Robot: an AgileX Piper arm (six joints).
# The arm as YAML. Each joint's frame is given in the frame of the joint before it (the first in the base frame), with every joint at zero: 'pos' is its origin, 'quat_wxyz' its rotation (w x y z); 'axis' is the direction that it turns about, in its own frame. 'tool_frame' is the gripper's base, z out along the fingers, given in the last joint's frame.
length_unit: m
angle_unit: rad
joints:
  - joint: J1
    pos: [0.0, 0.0, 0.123]
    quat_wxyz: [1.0, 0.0, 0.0, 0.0]
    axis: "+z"
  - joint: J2
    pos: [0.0, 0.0, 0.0]
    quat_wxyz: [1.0, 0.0, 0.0, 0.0]
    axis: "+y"
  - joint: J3
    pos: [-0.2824, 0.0, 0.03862]
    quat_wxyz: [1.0, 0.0, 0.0, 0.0]
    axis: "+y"
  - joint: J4
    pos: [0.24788, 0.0, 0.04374]
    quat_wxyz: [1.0, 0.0, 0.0, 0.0]
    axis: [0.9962, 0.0, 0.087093]
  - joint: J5
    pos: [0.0, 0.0, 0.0]
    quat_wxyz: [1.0, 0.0, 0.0, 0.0]
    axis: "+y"
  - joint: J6
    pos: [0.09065, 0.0, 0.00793]
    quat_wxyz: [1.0, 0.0, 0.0, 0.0]
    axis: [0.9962, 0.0, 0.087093]
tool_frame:
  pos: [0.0, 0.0, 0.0]
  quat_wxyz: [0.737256, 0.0, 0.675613, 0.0]
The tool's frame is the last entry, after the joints.
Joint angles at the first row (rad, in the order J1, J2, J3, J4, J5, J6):
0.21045, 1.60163, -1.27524, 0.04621, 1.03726, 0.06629
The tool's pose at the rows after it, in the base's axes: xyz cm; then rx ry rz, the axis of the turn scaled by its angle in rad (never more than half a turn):
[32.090 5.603 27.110 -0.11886 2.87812 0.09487]
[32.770 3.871 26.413 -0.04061 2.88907 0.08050]
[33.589 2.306 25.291 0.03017 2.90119 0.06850]
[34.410 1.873 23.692 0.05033 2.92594 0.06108]
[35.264 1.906 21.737 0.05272 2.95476 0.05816]
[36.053 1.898 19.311 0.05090 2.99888 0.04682]
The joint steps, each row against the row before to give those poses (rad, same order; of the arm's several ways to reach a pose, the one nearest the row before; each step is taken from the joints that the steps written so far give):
-0.04678, 0.02395, 0.00005, -0.00809, 0.00501, 0.00000
-0.05464, 0.02207, 0.00002, -0.00196, -0.01181, 0.00000
-0.04848, 0.03512, 0.00000, -0.00117, -0.02205, -0.00001
-0.01343, 0.04834, -0.00002, -0.00202, -0.02295, 0.00001
-0.00007, 0.05752, -0.00001, 0.00001, -0.02864, -0.00002
0.00002, 0.06892, 0.00000, -0.00565, -0.02463, 0.00002

